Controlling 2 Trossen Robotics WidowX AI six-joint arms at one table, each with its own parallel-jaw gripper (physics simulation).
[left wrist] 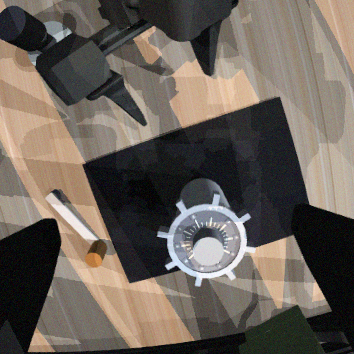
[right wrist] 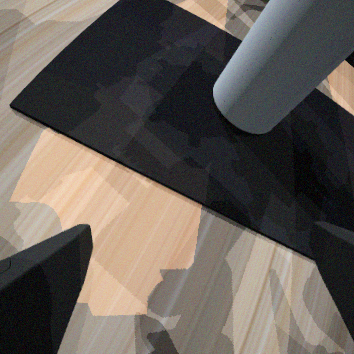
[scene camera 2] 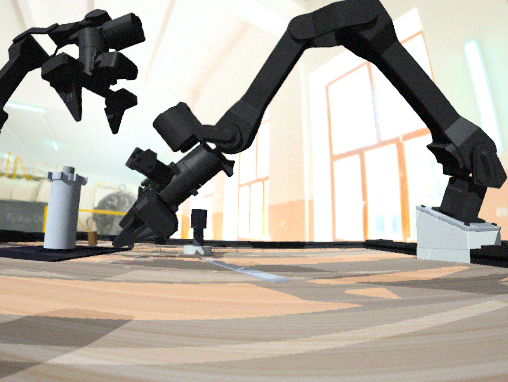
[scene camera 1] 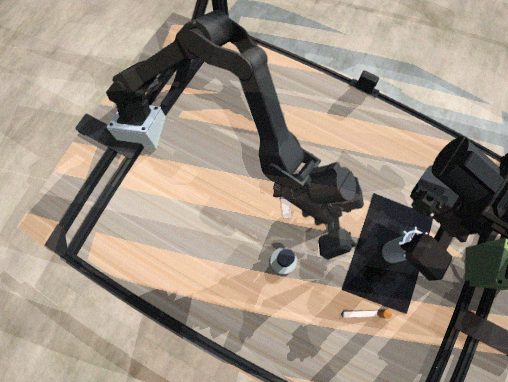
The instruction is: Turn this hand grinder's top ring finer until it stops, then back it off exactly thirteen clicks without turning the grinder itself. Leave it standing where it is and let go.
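Places are measured from the left arm's base along level axes (x ahead, y left, z up), in millimetres.
Pixels of known places: left gripper, fingertip midpoint: (left wrist: 177, 224) (scene camera 2: 98, 128) (scene camera 1: 414, 227); right gripper, fingertip midpoint: (left wrist: 177, 97) (right wrist: 202, 235) (scene camera 2: 117, 235) (scene camera 1: 352, 228); right arm's base, origin of the base link: (scene camera 2: 457, 215) (scene camera 1: 134, 116).
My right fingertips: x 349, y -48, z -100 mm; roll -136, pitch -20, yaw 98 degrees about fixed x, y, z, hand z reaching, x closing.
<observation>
Behind a point stands the place of what it marks.
The grey cylindrical grinder (scene camera 1: 393, 252) {z -61, x 264, y -1 mm} (scene camera 2: 62, 215) {z -73, x 252, y -35 mm} (right wrist: 280, 75) {z -81, x 266, y -20 mm} stands upright on the dark mat (scene camera 1: 372, 210) {z -131, x 296, y -104 mm} (scene camera 2: 30, 254) {z -131, x 243, y -103 mm} (left wrist: 115, 175) {z -131, x 316, y 58 mm} (right wrist: 65, 90) {z -131, x 277, y -122 mm}. Its toothed top ring (scene camera 2: 57, 176) {z -9, x 237, y -40 mm} (left wrist: 171, 245) {z -1, x 252, y 10 mm} surrounds a marked dial and a round centre post; the ring is outside the right wrist view. My left gripper (scene camera 2: 97, 126) {z 89, x 287, y -22 mm} (left wrist: 177, 224) {z 89, x 287, y -22 mm} is open and empty, above the grinder and apart from it. My right gripper (scene camera 2: 125, 245) {z -100, x 349, y -48 mm} (left wrist: 177, 97) {z -100, x 349, y -48 mm} (right wrist: 202, 235) {z -100, x 349, y -48 mm} is open and empty, tilted low beside the mat's edge, apart from the grinder.
A crank bar with an orange knob (scene camera 1: 385, 314) {z -100, x 255, y 128 mm} (left wrist: 94, 257) {z -100, x 251, y 123 mm} lies beside the mat. A black-handled piece with a pale round base (scene camera 1: 285, 261) {z -44, x 488, y 51 mm} (scene camera 2: 198, 235) {z -97, x 486, y 32 mm} stands near my right gripper. A pale strip (scene camera 1: 285, 207) {z -132, x 500, y -79 mm} (scene camera 2: 250, 271) {z -132, x 529, y -203 mm} lies partly hidden under the right arm in scene camera 1.
</observation>
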